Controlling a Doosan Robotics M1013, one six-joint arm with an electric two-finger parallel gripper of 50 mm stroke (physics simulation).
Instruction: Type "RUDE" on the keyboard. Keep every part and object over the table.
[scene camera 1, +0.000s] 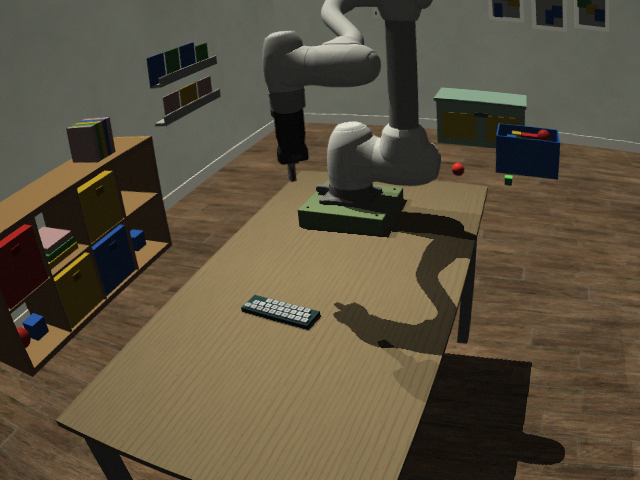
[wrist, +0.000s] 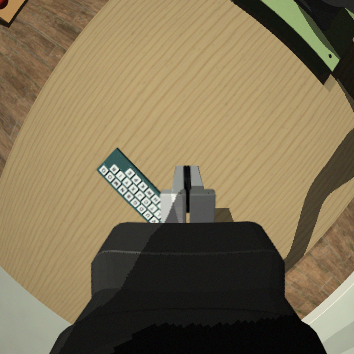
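Seen in the pictures: gripper, fingertip midpoint: (scene camera 1: 292, 180) (wrist: 186, 179); arm's base at its link origin: (scene camera 1: 351, 196).
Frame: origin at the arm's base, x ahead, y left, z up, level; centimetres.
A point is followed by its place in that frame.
A dark green keyboard (scene camera 1: 280, 311) @[x 66.5, y 3.6, z -3.5 cm] (wrist: 131, 186) @[x 64.6, y 0.4, z -3.8 cm] with small white lettered keys lies flat on the wooden table (scene camera 1: 206, 382) @[x 97.4, y -2.2, z -5.5 cm] (wrist: 165, 75) @[x 41.8, y -9.4, z -5.5 cm]. In the wrist view it lies diagonally, and its lower right part is hidden behind the gripper. My gripper (scene camera 1: 292, 179) @[x 49.5, y 2.9, z 26.8 cm] (wrist: 186, 179) @[x 49.5, y 2.9, z 26.8 cm] is shut with nothing between its fingertips. It points down and is high above the table, well clear of the keyboard. The letters on the keys are too small to read surely.
The arm's green base block (scene camera 1: 343, 222) @[x 15.6, y 2.6, z -2.3 cm] (wrist: 320, 47) @[x 13.3, y 10.6, z 0.2 cm] stands at the far end of the table. The arm's shadow falls on the table right of the keyboard. A shelf unit (scene camera 1: 161, 206) stands on the floor to the left, and a blue bin (scene camera 1: 527, 159) stands behind the table at right.
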